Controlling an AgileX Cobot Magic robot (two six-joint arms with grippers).
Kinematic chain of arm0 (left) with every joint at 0, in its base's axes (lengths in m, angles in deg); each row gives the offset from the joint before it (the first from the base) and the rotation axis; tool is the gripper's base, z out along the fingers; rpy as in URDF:
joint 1: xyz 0 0 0.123 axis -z
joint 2: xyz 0 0 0 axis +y
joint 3: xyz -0.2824 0 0.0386 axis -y
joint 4: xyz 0.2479 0 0.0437 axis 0.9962 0 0.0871
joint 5: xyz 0 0 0 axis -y
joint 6: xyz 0.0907 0 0.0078 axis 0.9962 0 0.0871
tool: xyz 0 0 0 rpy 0 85 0
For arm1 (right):
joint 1: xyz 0 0 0.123 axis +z
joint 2: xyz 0 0 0 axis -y
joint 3: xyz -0.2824 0 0.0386 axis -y
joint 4: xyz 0.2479 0 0.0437 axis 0.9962 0 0.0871
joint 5: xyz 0 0 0 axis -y
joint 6: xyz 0.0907 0 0.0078 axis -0.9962 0 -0.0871
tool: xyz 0 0 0 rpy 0 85 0
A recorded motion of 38 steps. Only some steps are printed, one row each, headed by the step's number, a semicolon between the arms.
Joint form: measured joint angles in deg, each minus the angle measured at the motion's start. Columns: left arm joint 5, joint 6, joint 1, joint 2, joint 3, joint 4; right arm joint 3, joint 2, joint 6, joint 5, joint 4, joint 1.
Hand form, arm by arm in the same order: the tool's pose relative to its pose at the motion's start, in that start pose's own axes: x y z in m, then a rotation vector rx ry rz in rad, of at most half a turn. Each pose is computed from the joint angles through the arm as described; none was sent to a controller.
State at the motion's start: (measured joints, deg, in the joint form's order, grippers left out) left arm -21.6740 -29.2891 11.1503 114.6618 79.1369 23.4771; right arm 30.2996 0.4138 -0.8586 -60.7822 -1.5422 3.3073
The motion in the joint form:
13: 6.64 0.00 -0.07 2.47 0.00 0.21; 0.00 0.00 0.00 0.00 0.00 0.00
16: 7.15 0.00 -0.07 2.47 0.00 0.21; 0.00 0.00 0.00 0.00 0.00 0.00
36: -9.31 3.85 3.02 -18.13 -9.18 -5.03; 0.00 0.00 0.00 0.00 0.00 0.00
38: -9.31 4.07 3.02 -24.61 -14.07 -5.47; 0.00 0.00 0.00 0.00 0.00 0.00
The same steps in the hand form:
13: 0.0012 -0.0056 0.0158 0.0498 -0.0591 0.0080; 0.0000 0.0000 0.0000 0.0000 0.0000 0.0000
16: 0.0005 -0.0060 0.0157 0.0542 -0.0669 0.0079; 0.0000 0.0000 0.0000 0.0000 0.0000 0.0000
36: 0.0080 -0.0022 -0.1009 0.0163 0.0080 0.0044; 0.0000 0.0000 0.0000 0.0000 0.0000 0.0000
38: 0.0196 0.0047 -0.1292 0.0244 -0.0172 -0.0031; 0.0000 0.0000 0.0000 0.0000 0.0000 0.0000

